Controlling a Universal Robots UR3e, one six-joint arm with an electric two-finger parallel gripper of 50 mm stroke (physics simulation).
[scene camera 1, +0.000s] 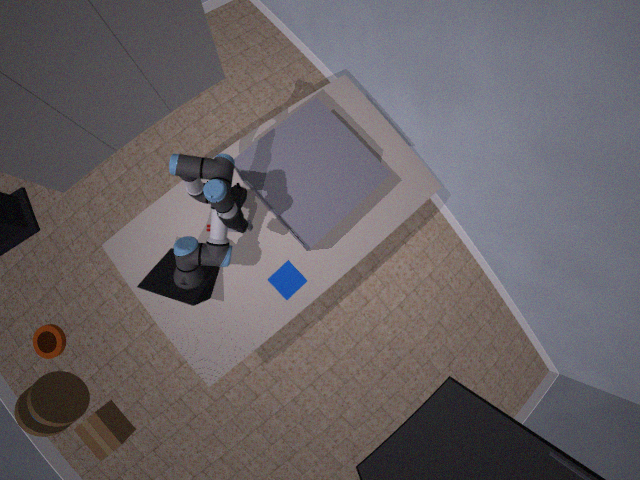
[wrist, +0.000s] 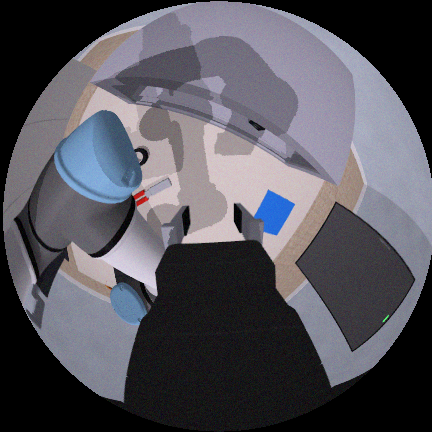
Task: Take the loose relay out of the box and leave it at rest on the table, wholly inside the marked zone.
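Where they show: gripper, fingertip midpoint: (scene camera 1: 245, 226) (wrist: 211, 213); arm's base, origin of the base link: (scene camera 1: 189, 277).
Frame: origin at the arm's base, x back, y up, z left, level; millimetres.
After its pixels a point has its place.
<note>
The big grey box (scene camera 1: 336, 201) @[x -720, y 85, z -42 mm] (wrist: 325, 100) @[x -628, y 85, z -4 mm] stands on the table (scene camera 1: 206, 356) @[x 170, y -118, z -355 mm] (wrist: 295, 182) @[x -505, y -118, z -229 mm], with a low opening along its side facing the arm. A small black object, apparently the loose relay (wrist: 257, 124) @[x -522, y -60, z 19 mm], shows through the right part of that opening in the wrist view; the relay does not show in the scene view. The blue square marked zone (scene camera 1: 287, 280) @[x -364, y -117, z -235 mm] (wrist: 274, 212) @[x -374, y -117, z -234 mm] lies on the table outside the box. My gripper (scene camera 1: 250, 226) @[x -335, y 109, z 50 mm] (wrist: 211, 213) @[x -335, y 109, z 50 mm] is open and empty, above the table in front of the opening, apart from box and relay.
A tool with red handles and a grey end (scene camera 1: 208, 227) (wrist: 159, 186) lies on the table beside the arm. A black ring-shaped thing (wrist: 145, 156) @[x -311, y -100, z 189 mm] lies near it, partly hidden by the arm. The arm's black base plate (scene camera 1: 155, 281) @[x 117, y 51, z 51 mm] stands at the table's left part.
</note>
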